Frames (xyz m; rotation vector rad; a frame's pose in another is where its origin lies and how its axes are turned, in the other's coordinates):
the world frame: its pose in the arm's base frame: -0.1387 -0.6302 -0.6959 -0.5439 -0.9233 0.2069
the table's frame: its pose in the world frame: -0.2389 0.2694 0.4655 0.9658 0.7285 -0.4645
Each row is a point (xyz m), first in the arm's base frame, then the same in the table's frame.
Working: the arm's base frame: its pose in the table's frame: 0.7321 0.6295 0.4422 -0.4849 0.1451 -0.0066

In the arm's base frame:
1: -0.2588 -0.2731 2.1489
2: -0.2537 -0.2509 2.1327
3: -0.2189 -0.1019 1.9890
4: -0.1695 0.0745 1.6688
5: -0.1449 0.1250 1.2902
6: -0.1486 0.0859 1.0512
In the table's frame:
1: 0.7856 1.3954 2.4842
2: 0.7878 1.4073 2.4591
3: 0.7978 1.4711 2.2593
4: 0.7968 1.4766 1.8905
5: 0.7665 1.3446 1.5325
6: 0.7303 1.1993 1.3421

